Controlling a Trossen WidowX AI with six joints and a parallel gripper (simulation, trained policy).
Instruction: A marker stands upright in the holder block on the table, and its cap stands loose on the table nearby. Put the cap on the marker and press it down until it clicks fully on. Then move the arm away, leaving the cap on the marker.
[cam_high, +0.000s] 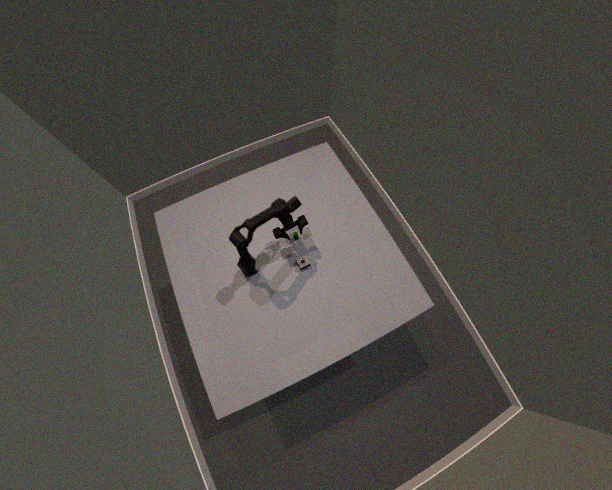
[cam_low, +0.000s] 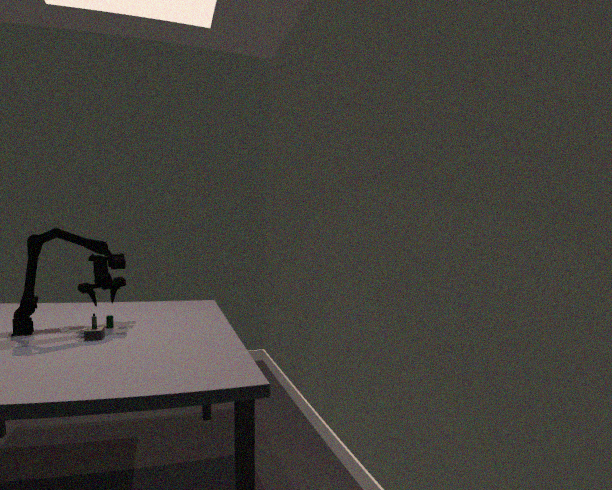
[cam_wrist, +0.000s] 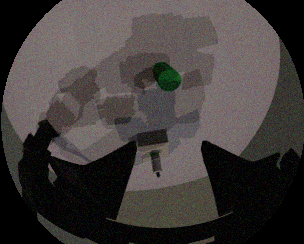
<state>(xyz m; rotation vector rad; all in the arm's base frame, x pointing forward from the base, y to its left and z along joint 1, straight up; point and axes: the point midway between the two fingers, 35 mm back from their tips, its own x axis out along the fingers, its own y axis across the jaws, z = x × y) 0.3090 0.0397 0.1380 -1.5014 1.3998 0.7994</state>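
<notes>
Right now the dark green cap is 8 cm below my gripper tip, 4 cm to the left of it and 1 cm ahead of it. The rest, counted from my gripper tip: tan holder block: 12 cm to the right, 9 cm below, 2 cm behind.
</notes>
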